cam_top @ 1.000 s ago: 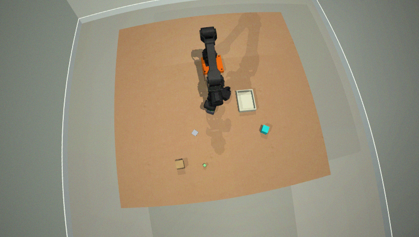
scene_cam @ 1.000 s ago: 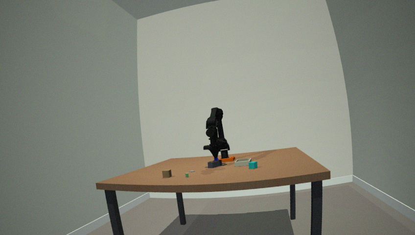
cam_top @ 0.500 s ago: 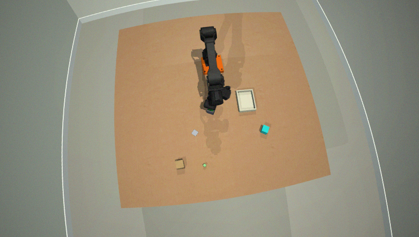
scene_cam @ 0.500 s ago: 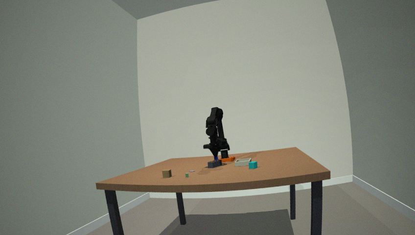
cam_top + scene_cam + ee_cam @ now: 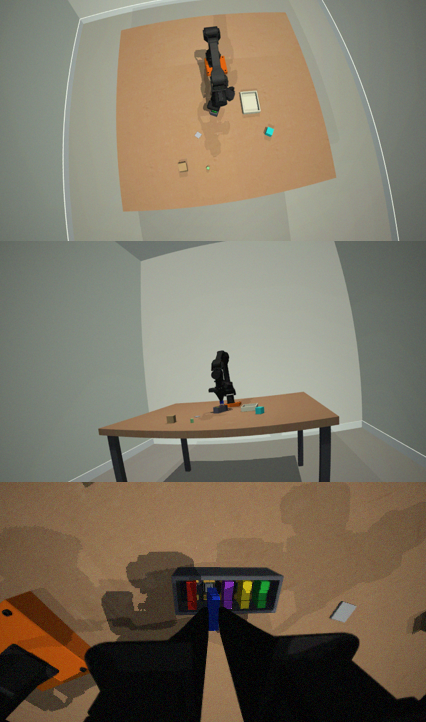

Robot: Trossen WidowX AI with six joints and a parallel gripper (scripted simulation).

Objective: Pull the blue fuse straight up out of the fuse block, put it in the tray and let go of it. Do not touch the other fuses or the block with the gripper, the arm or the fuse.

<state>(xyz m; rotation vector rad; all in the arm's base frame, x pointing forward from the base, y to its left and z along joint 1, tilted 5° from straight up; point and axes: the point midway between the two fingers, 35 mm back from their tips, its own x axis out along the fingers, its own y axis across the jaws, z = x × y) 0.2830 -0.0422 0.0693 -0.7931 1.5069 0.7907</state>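
Now: the red fuse 2 cm behind my gripper tip, 1 cm to the left of it and 5 cm below it. Round my gripper tip: yellow fuse: 3 cm ahead, 2 cm to the right, 5 cm below; blue fuse: 1 cm below; purple fuse: 2 cm ahead, 1 cm to the right, 5 cm below.
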